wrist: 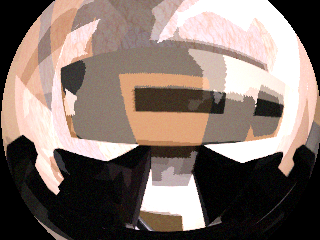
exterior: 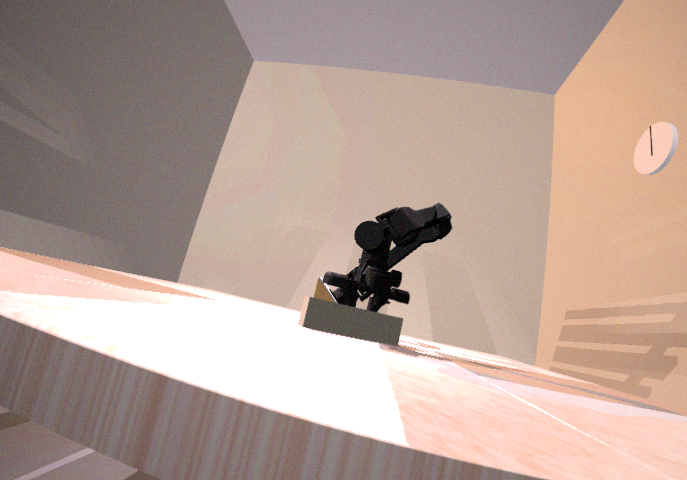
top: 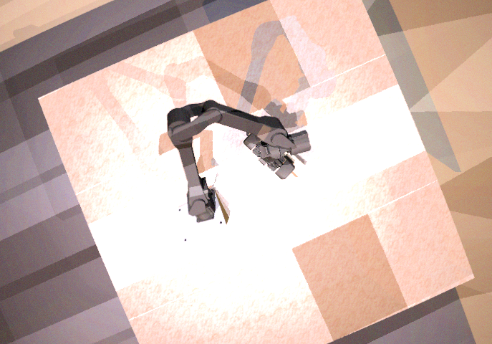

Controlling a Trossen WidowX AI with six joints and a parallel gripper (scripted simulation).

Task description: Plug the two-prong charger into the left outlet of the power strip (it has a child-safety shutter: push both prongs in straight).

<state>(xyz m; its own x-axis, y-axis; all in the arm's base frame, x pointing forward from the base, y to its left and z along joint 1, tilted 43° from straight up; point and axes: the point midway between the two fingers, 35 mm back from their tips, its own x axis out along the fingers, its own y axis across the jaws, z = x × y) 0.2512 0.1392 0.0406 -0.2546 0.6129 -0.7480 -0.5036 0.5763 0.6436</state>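
Right now the two-prong charger is 1 cm ahead of my gripper tip, 1 cm to the left of it and 1 cm above it.
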